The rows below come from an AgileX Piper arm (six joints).
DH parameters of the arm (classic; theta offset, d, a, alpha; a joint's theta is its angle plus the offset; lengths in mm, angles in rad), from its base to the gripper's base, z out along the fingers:
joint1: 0 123 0 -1.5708
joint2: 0.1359 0 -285.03 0
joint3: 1.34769 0 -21.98 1.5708
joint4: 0 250.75 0 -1.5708
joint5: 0 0 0 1.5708
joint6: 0 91 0 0
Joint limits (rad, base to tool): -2.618..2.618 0..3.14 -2.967..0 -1.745..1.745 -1.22..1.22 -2.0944..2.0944
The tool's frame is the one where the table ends.
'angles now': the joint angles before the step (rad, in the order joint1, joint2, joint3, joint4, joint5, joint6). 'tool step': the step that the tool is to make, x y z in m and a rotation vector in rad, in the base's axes. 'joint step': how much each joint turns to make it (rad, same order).
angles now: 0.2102 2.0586 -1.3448 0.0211 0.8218 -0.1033
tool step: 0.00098 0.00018 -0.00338 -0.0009 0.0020 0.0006
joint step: 0.0000 0.0097 -0.0017 -0.0004 -0.0059 -0.0004
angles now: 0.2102 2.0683 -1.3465 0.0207 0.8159 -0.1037
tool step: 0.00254 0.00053 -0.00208 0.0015 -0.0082 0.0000
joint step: 0.0000 0.0095 -0.0069 -0.0001 -0.0109 -0.0001
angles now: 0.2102 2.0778 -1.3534 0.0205 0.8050 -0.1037
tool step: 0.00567 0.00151 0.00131 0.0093 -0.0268 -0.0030
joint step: 0.0000 0.0083 -0.0193 0.0046 -0.0172 0.0000
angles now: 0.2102 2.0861 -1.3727 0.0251 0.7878 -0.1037
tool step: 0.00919 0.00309 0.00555 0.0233 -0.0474 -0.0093
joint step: 0.0003 0.0071 -0.0342 0.0164 -0.0241 -0.0006
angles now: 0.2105 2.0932 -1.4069 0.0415 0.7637 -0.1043
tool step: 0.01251 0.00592 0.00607 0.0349 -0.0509 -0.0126
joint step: 0.0034 0.0183 -0.0543 0.0290 -0.0211 -0.0009
